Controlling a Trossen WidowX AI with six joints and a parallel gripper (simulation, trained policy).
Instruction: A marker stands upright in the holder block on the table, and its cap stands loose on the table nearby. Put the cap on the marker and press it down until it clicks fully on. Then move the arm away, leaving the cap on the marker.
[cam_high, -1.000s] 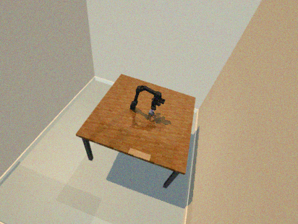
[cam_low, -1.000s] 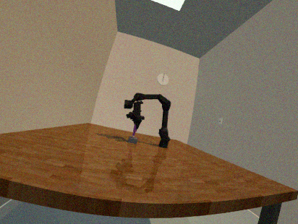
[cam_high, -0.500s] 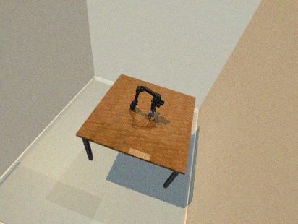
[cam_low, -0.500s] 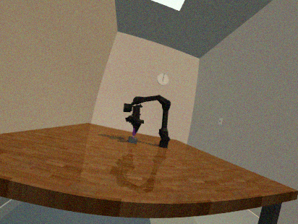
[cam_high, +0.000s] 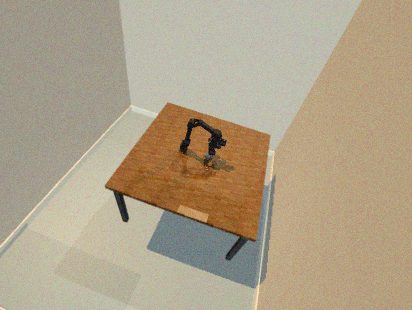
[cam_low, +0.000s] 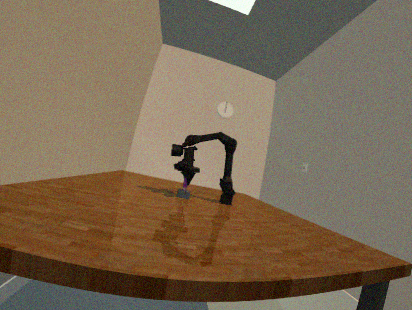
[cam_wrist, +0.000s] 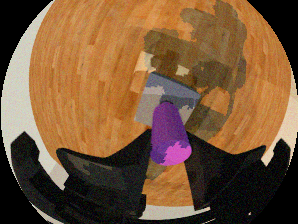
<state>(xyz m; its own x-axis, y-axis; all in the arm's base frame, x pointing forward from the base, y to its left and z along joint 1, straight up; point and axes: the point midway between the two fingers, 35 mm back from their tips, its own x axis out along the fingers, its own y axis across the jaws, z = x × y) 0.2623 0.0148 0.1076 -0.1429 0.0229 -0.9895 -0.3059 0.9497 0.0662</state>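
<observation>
The purple cap is 10 mm ahead of my gripper tip and 10 mm above it. Round my gripper tip: holder block 10 mm ahead, 60 mm below; purple marker 10 mm ahead, 10 mm above.
</observation>
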